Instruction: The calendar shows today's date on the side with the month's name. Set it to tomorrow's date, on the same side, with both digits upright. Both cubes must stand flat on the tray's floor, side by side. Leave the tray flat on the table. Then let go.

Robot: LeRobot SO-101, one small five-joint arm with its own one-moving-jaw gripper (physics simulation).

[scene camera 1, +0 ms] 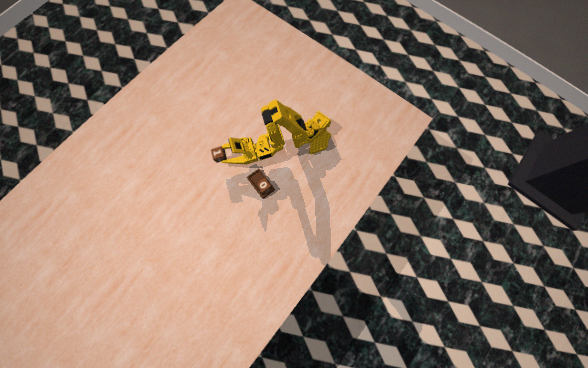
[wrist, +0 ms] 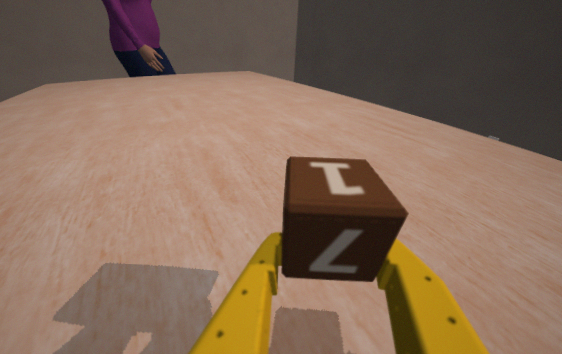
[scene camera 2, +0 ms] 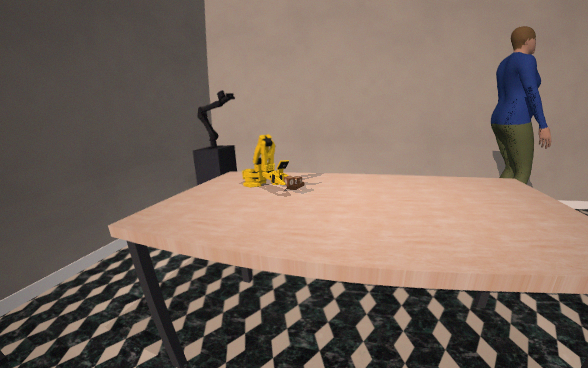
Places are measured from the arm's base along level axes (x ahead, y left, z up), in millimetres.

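Pixels of known places: hand, its tool point: [scene camera 1: 223,160] [wrist: 283,244] [scene camera 2: 291,183]; arm's base, origin of its link: [scene camera 1: 308,142] [scene camera 2: 258,184].
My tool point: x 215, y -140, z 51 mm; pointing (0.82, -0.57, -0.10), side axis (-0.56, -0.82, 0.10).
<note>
For each thing: its middle in the pictures, then the offset to it from my tool point. "*": a spot on its surface instead. Level surfaces: height alone.
- brown cube, middle of its body: [wrist: 328,214] [scene camera 1: 219,154] [scene camera 2: 289,181] 5 mm back, 16 mm right, 12 mm up
- dark brown tray, a spot on its surface: [scene camera 1: 254,175] * 30 mm back, 85 mm left, 41 mm down
- wooden table, height of its surface: 51 mm down
My gripper [scene camera 1: 224,154] [wrist: 336,252] is shut on a brown cube [scene camera 1: 217,153] [wrist: 345,187], with one jaw on each side. In the wrist view its top face shows a white 1, upside down, and the face towards me shows an upside-down 7. The cube's shadow lies apart from it, so it seems raised off the table. The dark brown tray [scene camera 1: 254,175] stands on the table beside the arm. The other cube [scene camera 1: 263,185] sits in the tray's lower right half, with a 0 on top. In scene camera 2 small digits show at the tray, too small to read surely. The month's name is not readable.
The wooden table [scene camera 1: 150,215] [scene camera 2: 380,225] [wrist: 150,165] carries the yellow arm [scene camera 1: 285,117] [scene camera 2: 264,155]. A black arm [scene camera 2: 205,115] on a dark pedestal [scene camera 2: 215,162] stands behind the table. A person in blue [scene camera 2: 515,90] and one in purple [wrist: 135,25] are beyond the table.
</note>
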